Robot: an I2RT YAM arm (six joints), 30 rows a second.
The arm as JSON. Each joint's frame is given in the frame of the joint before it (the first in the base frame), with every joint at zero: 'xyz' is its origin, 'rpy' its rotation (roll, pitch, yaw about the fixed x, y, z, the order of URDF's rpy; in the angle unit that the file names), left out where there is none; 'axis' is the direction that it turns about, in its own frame. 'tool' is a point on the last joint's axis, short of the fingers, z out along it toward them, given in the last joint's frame.
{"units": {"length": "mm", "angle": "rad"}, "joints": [
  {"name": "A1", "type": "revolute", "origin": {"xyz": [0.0, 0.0, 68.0]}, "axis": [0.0, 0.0, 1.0]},
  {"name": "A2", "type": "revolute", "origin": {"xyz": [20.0, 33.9, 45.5]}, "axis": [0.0, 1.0, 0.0]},
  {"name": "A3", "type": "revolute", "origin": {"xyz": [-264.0, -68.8, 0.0]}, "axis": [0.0, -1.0, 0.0]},
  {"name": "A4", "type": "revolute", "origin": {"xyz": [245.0, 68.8, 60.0]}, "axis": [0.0, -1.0, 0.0]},
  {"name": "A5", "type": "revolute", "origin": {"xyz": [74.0, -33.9, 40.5]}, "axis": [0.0, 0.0, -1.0]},
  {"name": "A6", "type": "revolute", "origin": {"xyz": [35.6, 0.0, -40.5]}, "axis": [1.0, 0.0, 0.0]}
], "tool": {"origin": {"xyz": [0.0, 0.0, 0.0], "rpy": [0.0, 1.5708, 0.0]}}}
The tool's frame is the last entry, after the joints.
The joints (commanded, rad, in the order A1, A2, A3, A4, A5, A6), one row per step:
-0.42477 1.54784 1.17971 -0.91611 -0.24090 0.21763
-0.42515 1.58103 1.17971 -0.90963 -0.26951 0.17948
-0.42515 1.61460 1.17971 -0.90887 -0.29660 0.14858
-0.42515 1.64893 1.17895 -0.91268 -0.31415 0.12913
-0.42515 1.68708 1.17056 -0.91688 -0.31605 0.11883
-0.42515 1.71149 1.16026 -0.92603 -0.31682 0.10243
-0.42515 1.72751 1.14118 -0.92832 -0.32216 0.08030
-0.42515 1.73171 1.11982 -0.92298 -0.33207 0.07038
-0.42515 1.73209 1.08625 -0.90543 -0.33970 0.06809
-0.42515 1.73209 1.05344 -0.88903 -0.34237 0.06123
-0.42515 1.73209 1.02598 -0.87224 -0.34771 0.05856
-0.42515 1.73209 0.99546 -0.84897 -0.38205 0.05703
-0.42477 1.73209 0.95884 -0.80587 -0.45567 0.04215
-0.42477 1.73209 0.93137 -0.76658 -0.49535 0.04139
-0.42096 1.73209 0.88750 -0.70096 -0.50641 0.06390
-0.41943 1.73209 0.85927 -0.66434 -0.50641 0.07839
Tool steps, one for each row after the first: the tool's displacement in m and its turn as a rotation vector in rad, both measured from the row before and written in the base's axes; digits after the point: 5 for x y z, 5 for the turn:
0.00464 -0.00114 -0.00876 0.02306 0.00831 0.04289
0.00389 -0.00074 -0.00917 0.02741 0.01413 0.03533
0.00301 -0.00071 -0.00989 0.02579 0.02460 0.02177
0.00156 -0.00064 -0.01321 0.01987 0.04320 0.00997
-0.00076 0.00037 -0.00974 0.01505 0.03573 0.01557
-0.00238 0.00128 -0.00925 0.01597 0.02618 0.02135
-0.00291 0.00169 -0.00620 0.01565 0.01161 0.00984
-0.00437 0.00226 -0.00790 0.01335 0.01113 0.00237
-0.00466 0.00221 -0.00754 0.00819 0.01179 0.00649
-0.00373 0.00188 -0.00616 0.00890 0.00669 0.00250
-0.00348 0.00283 -0.00638 0.03406 -0.00806 0.00105
-0.00248 0.00387 -0.00698 0.06204 -0.04183 0.01312
-0.00163 0.00211 -0.00527 0.03114 -0.02744 0.00058
-0.00295 0.00286 -0.00902 0.00585 -0.01463 -0.01577
-0.00282 0.00171 -0.00578 -0.00021 -0.00140 -0.01114

